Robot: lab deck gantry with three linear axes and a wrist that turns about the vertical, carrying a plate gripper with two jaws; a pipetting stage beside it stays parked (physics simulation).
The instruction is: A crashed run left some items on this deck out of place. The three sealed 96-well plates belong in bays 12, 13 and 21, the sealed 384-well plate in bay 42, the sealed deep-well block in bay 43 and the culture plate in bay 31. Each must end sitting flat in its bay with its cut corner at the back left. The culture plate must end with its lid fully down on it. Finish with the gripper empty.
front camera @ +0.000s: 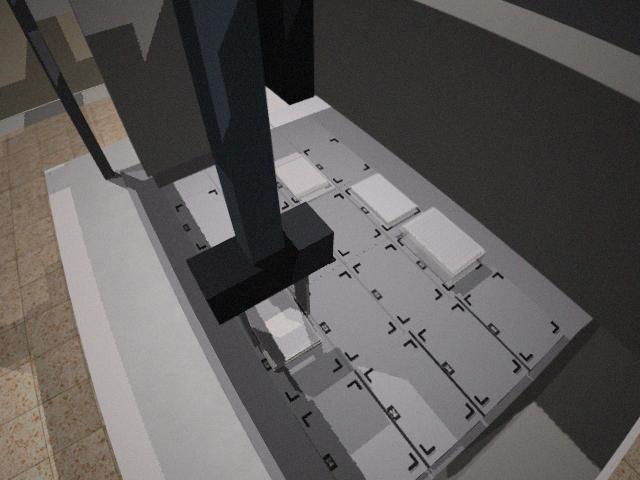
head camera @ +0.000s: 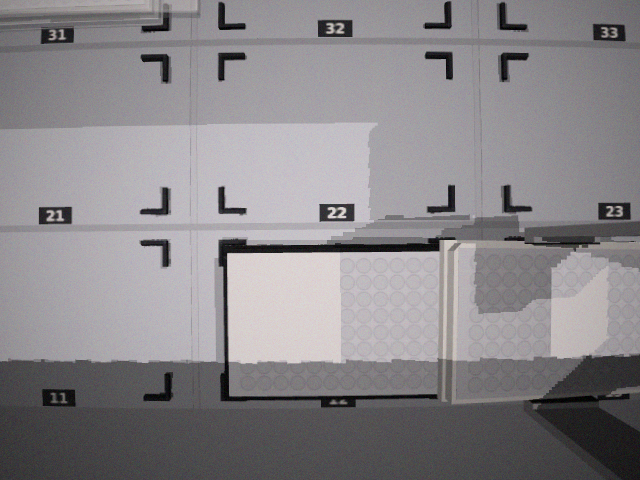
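Pixels of known places: gripper, between the fingertips: (front camera: 277, 321) (head camera: 556, 319); robot's base, origin of its link: (front camera: 177, 208).
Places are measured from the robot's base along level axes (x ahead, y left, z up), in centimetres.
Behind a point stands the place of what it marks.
Observation:
A sealed 96-well plate with a black rim (head camera: 387, 310) {y 5.0, x 25.4, z 1.4 cm} sits in bay 12. My gripper (front camera: 276, 316) {y 4.4, x 34.7, z 1.6 cm} (head camera: 562, 321) {y 4.4, x 34.7, z 1.6 cm} is shut on a second sealed 96-well plate (front camera: 289, 335) {y 4.7, x 37.8, z 1.8 cm} (head camera: 506, 333) {y 3.9, x 31.4, z 2.5 cm} at bay 13; its left edge lies over the right end of the bay 12 plate. A third 96-well plate cannot be made out. A white item (front camera: 303, 175) {y 26.4, x 8.2, z 1.4 cm} (head camera: 77, 6) {y 21.9, x 8.4, z 1.4 cm}, likely the culture plate, is at bay 31; a white edge sticks out right past the corner mark. A flat white plate (front camera: 384, 198) {y 36.2, x 23.4, z 1.4 cm} is in bay 42 and the taller deep-well block (front camera: 443, 242) {y 34.6, x 40.1, z 5.5 cm} in bay 43. Cut corners are unclear.
The dark gripper arm (front camera: 232, 155) {y 2.9, x 36.7, z 35.7 cm} hides bay 12 in the front view. A dark column (front camera: 289, 56) {y 6.8, x 39.7, z 43.5 cm} hangs behind it. Bay marks 21 (head camera: 55, 215) {y 10.4, x 6.4, z 0.0 cm}, 22 (head camera: 336, 212) {y 10.4, x 22.8, z 0.0 cm} and 11 (head camera: 58, 397) {y -0.3, x 6.4, z 0.0 cm} show in the head view. Several corner brackets surround the bays.

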